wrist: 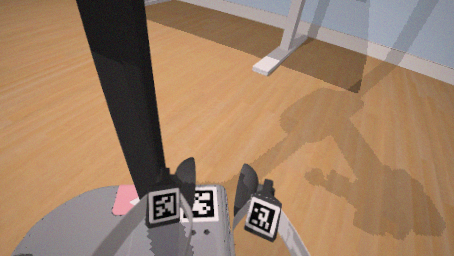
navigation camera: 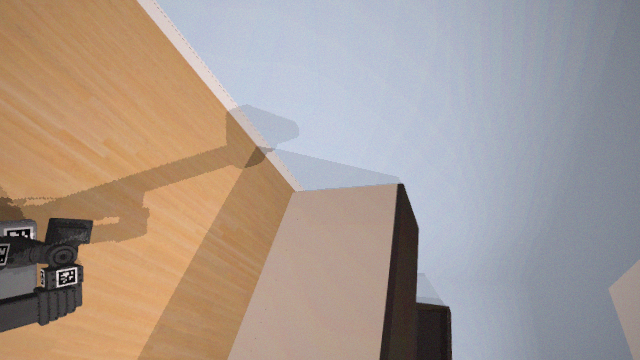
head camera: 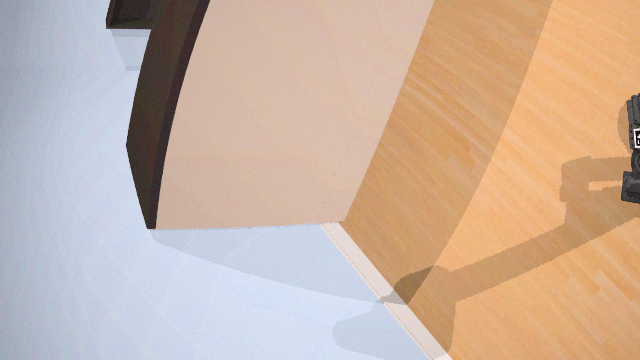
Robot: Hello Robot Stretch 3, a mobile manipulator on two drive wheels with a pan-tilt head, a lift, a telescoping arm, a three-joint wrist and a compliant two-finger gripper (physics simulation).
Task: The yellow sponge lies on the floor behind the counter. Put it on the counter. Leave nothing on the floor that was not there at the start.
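Frame: origin at the robot's base, x back, y right, z up, level; metres.
Seen in the pictures: gripper, fingertip midpoint: (wrist: 216,178).
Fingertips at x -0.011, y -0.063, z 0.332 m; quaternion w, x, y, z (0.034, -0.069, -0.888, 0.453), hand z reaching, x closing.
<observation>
A point is followed by its place in that frame.
The yellow sponge does not show in the head, navigation or wrist view. A large beige-sided unit with a dark edge (head camera: 300,115) @[x 0.241, y 1.398, z 0.399 m] (navigation camera: 315,270) @[x 0.365, y 1.306, z 0.422 m], which looks like the counter, stands against the blue wall and appears turned sideways in the head and navigation views. My gripper (wrist: 216,178) @[x -0.011, y -0.063, z 0.332 m] is open in the wrist view, with its two dark fingertips apart and no object between them. It hangs above the edge of my own grey base. Part of my wrist (navigation camera: 62,255) @[x 0.021, y 0.149, z 0.550 m] shows at the left of the navigation view and at the right edge of the head view.
A dark box-like piece (head camera: 131,14) @[x 1.245, y 2.887, z 0.858 m] (navigation camera: 434,330) @[x 1.366, y 2.801, z 0.899 m] shows beyond the unit. A white baseboard (head camera: 390,300) @[x -0.448, y 1.321, z 0.058 m] (navigation camera: 190,52) @[x -0.890, y 0.727, z 0.068 m] runs along the wall. In the wrist view my black mast (wrist: 120,90) @[x 0.069, y -0.116, z 0.381 m] rises at the left, and a white furniture leg (wrist: 270,64) stands near the wall.
</observation>
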